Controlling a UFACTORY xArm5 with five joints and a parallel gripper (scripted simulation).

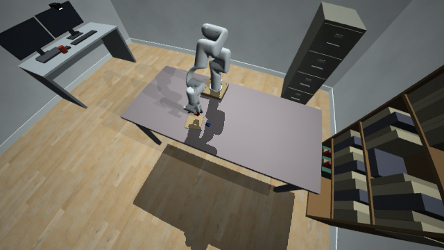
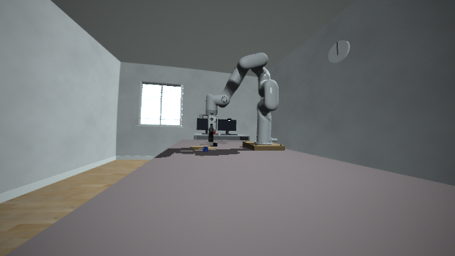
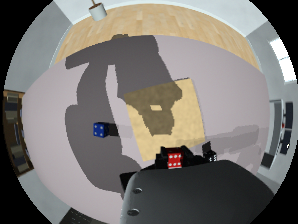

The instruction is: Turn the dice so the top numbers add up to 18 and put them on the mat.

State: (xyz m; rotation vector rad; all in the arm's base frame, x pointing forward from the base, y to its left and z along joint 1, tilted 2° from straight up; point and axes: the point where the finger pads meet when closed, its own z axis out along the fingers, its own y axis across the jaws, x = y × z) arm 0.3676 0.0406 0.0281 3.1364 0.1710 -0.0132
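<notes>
My gripper is now 60 mm above the tan mat and 50 mm short of it. Round my hand: black die: 110 mm to the right, 50 mm below, 20 mm behind; then blue die: 130 mm to the left, 50 mm below, 20 mm ahead; then red die: 10 mm below.
</notes>
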